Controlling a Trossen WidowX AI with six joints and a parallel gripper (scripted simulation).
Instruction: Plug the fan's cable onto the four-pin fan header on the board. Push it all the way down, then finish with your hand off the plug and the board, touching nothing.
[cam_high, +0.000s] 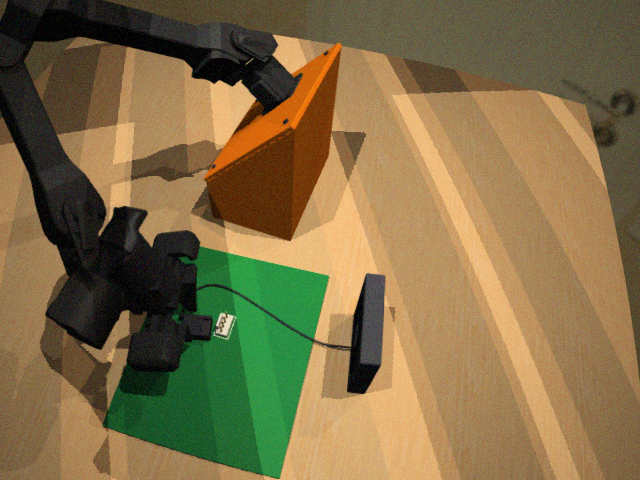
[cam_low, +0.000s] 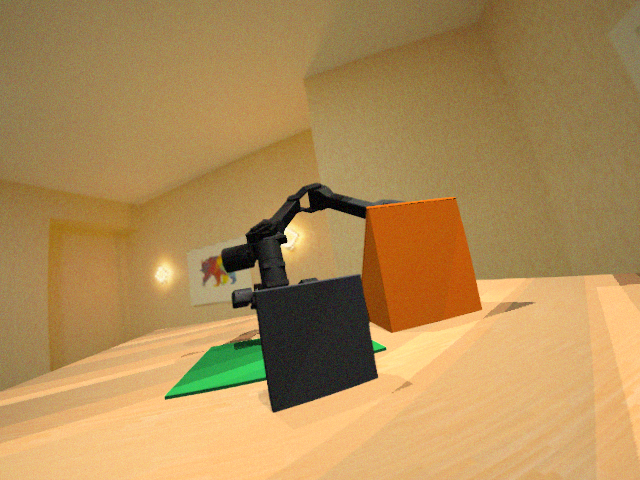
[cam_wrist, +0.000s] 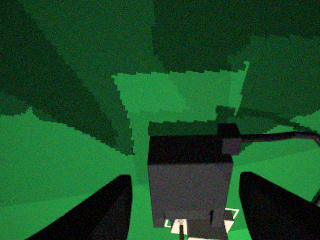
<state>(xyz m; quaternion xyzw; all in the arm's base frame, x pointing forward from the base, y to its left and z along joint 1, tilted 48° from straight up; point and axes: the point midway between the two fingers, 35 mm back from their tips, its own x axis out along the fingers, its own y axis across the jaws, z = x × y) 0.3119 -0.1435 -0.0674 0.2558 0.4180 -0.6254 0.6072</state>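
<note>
Right now the dark plug is 1 cm to the left of my gripper tip and 1 cm below it. From my gripper tip the other things lie so: green board 1 cm ahead, 5 cm to the left, 3 cm below; then white four-pin header 2 cm behind, 4 cm to the left, 2 cm below; then dark fan 3 cm behind, 23 cm to the left, 4 cm above.
</note>
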